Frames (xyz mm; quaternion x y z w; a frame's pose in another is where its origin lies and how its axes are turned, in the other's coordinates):
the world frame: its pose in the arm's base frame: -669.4 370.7 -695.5 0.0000 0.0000 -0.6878 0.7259
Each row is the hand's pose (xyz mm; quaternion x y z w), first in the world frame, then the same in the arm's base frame.
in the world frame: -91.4 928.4 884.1 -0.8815 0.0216 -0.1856 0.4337
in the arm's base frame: 252.7 512.0 188.6 -0.6250 0.6220 -0.4330 0.1872
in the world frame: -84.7 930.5 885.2 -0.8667 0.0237 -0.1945 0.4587
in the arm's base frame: 255.2 505.4 189.7 -0.6128 0.6133 -0.4567 0.1992
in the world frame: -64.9 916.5 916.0 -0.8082 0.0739 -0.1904 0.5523
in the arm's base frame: 242.3 484.9 220.5 -0.5359 0.6095 -0.5181 0.2700
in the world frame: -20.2 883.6 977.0 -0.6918 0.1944 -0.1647 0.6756
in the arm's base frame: 211.8 438.5 281.5 -0.3685 0.6170 -0.5843 0.3771
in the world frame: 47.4 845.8 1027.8 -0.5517 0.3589 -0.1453 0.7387
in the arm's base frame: 177.7 368.9 332.3 -0.1536 0.6400 -0.6136 0.4363
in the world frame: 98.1 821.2 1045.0 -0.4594 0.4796 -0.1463 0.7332
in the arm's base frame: 155.9 317.0 349.5 -0.0036 0.6641 -0.6105 0.4316
